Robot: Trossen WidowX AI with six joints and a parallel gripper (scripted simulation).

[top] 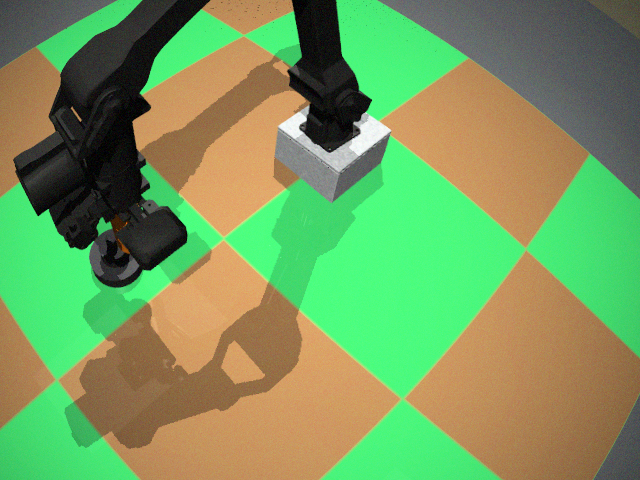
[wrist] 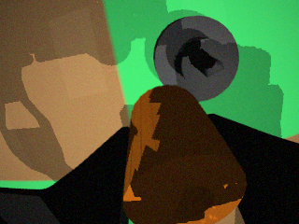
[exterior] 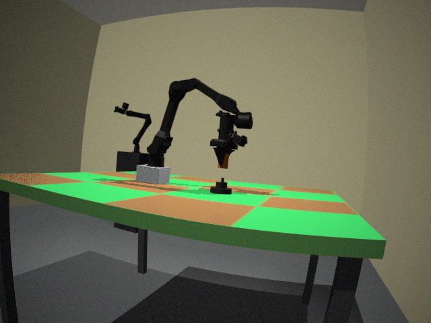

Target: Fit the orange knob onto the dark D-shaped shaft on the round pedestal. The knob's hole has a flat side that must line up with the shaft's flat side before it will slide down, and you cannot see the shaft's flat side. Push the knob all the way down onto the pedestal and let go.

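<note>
Right now the pedestal is 70 mm below my gripper tip, 40 mm to the right of it and 20 mm ahead of it. The rest, counted from my gripper tip: orange knob (20 mm above).
</note>
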